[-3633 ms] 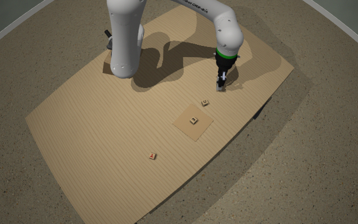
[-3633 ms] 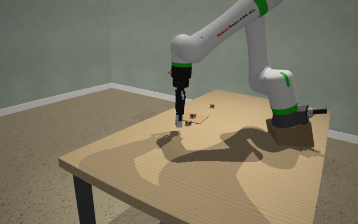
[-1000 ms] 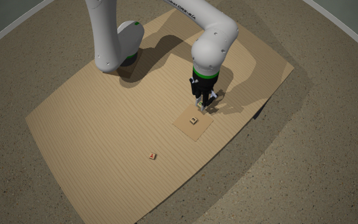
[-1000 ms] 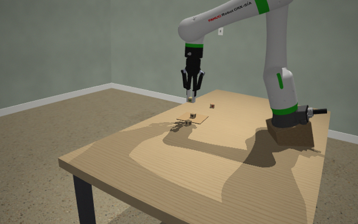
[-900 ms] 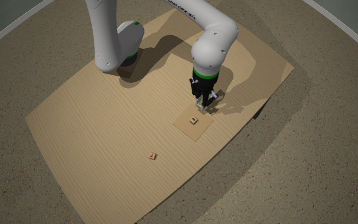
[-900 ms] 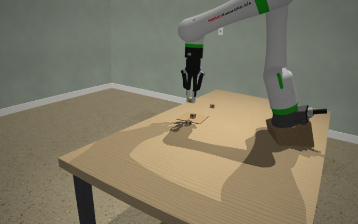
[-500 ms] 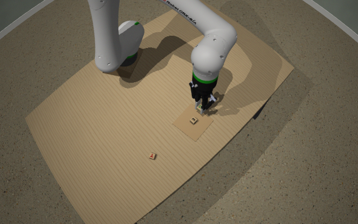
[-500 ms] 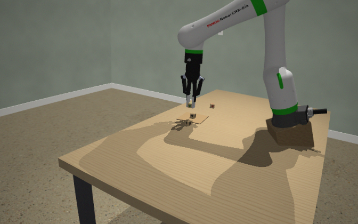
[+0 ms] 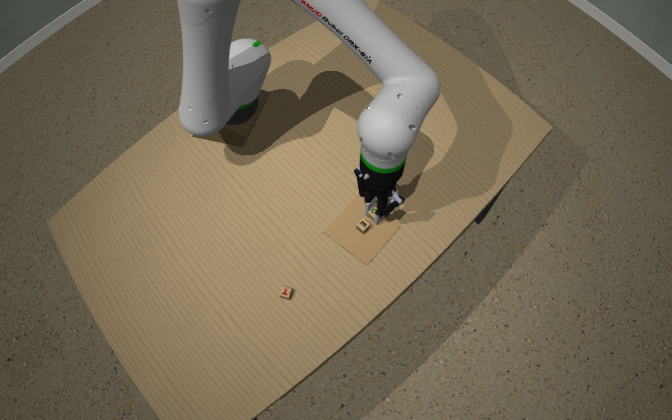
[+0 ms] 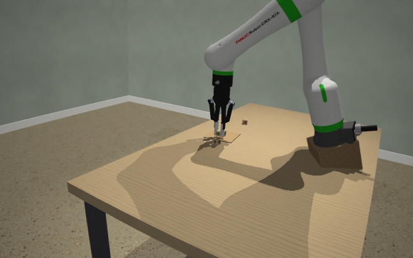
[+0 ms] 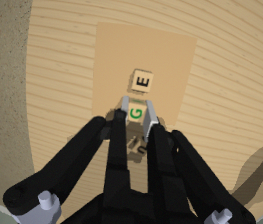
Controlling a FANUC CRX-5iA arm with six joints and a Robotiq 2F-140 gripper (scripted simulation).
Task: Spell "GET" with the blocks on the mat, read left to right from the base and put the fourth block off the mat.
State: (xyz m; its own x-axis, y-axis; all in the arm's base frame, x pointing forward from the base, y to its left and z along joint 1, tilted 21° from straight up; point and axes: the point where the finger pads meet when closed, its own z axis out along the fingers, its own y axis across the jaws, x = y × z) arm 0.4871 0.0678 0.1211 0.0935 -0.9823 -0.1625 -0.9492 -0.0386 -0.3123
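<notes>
Right now my hand is 4 cm to the left of the mat and 5 cm above it.
</notes>
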